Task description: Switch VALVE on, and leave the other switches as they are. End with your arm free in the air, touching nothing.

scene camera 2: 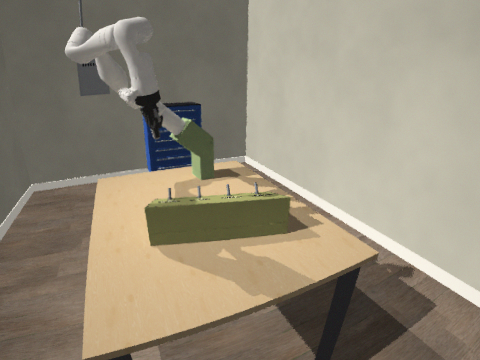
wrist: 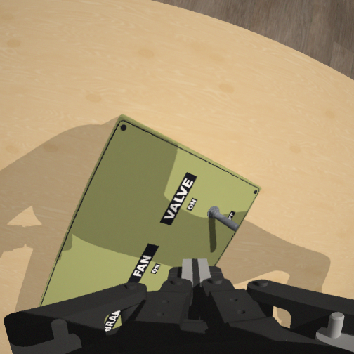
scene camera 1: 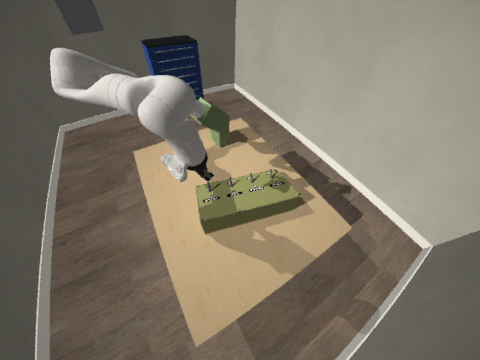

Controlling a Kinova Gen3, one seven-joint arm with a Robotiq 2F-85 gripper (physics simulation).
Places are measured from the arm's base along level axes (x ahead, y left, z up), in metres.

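Pixels of known places: gripper, between the fingertips: (scene camera 2: 157, 138) (scene camera 1: 203, 175); arm's base, origin of its link: (scene camera 2: 179, 128) (scene camera 1: 200, 110).
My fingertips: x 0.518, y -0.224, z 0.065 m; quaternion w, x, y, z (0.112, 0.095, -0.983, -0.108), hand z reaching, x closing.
Note:
For each thing: its middle in the pictures, then the offset to it from my fingertips. Level surfaces: height alone.
- green switch box, middle of its body: (scene camera 2: 216, 210) (scene camera 1: 245, 196) 0.201 m left, 0.012 m ahead, 0.301 m down
- VALVE lever, middle of its body: (scene camera 2: 169, 193) (scene camera 1: 208, 186) 0.054 m left, 0.120 m back, 0.253 m down
- wooden table, height of its surface: 0.360 m down
A green switch box (scene camera 1: 250, 205) (scene camera 2: 220, 220) (wrist: 125, 185) stands on the table, with a row of metal levers on top. The VALVE lever (scene camera 1: 208, 187) (scene camera 2: 169, 194) (wrist: 224, 219) is at the box's left end in the scene views. In the wrist view it slants away from its ON mark (wrist: 191, 204) towards the OFF side. The FAN label (wrist: 142, 265) is beside it; the FAN lever is hidden there behind my gripper. My gripper (scene camera 1: 209, 176) (scene camera 2: 157, 136) (wrist: 194, 274) is shut and empty, in the air above and behind the box's left end, apart from the levers.
The wooden table (scene camera 1: 175, 270) (scene camera 2: 125, 295) (wrist: 55, 60) bears the box and the arm's green pedestal (scene camera 1: 220, 131) (scene camera 2: 202, 160), which stands behind the box. A blue drawer cabinet (scene camera 1: 175, 65) (scene camera 2: 170, 146) stands beyond the table. A plain wall runs along the right.

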